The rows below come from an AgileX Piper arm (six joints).
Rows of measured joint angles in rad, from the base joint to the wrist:
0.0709, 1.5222, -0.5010, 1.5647, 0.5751, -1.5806
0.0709, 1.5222, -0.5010, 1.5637, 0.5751, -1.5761
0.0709, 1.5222, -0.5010, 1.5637, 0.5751, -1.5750
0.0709, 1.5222, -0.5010, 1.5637, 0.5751, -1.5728
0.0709, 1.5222, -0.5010, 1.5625, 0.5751, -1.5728
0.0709, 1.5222, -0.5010, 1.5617, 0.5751, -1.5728
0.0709, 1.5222, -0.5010, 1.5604, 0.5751, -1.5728
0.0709, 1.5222, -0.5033, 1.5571, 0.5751, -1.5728
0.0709, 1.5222, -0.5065, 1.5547, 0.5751, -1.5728
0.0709, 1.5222, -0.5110, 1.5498, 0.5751, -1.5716
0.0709, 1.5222, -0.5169, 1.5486, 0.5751, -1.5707
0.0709, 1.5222, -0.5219, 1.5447, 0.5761, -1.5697
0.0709, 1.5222, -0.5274, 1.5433, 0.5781, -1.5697
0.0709, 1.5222, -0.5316, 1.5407, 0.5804, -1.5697
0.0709, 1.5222, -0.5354, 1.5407, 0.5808, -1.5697
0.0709, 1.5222, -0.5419, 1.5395, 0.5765, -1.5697
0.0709, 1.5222, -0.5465, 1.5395, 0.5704, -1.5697
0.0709, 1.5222, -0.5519, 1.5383, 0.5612, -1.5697
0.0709, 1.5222, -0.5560, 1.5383, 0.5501, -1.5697
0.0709, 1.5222, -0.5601, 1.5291, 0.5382, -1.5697
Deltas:
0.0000, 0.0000, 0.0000, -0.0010, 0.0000, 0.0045
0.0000, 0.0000, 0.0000, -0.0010, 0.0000, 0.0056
0.0000, 0.0000, 0.0000, -0.0010, 0.0000, 0.0078
0.0000, 0.0000, 0.0000, -0.0022, 0.0000, 0.0078
0.0000, 0.0000, 0.0000, -0.0030, 0.0000, 0.0078
0.0000, 0.0000, 0.0000, -0.0043, 0.0000, 0.0078
0.0000, 0.0000, -0.0023, -0.0076, 0.0000, 0.0078
0.0000, 0.0000, -0.0055, -0.0100, 0.0000, 0.0078
0.0000, 0.0000, -0.0100, -0.0149, 0.0000, 0.0090
0.0000, 0.0000, -0.0159, -0.0161, 0.0000, 0.0099
0.0000, 0.0000, -0.0209, -0.0200, 0.0010, 0.0109
0.0000, 0.0000, -0.0264, -0.0214, 0.0030, 0.0109
0.0000, 0.0000, -0.0306, -0.0240, 0.0053, 0.0109
0.0000, 0.0000, -0.0344, -0.0240, 0.0057, 0.0109
0.0000, 0.0000, -0.0409, -0.0252, 0.0014, 0.0109
0.0000, 0.0000, -0.0455, -0.0252, -0.0047, 0.0109
0.0000, 0.0000, -0.0509, -0.0264, -0.0139, 0.0109
0.0000, 0.0000, -0.0550, -0.0264, -0.0250, 0.0109
0.0000, 0.0000, -0.0591, -0.0356, -0.0369, 0.0109

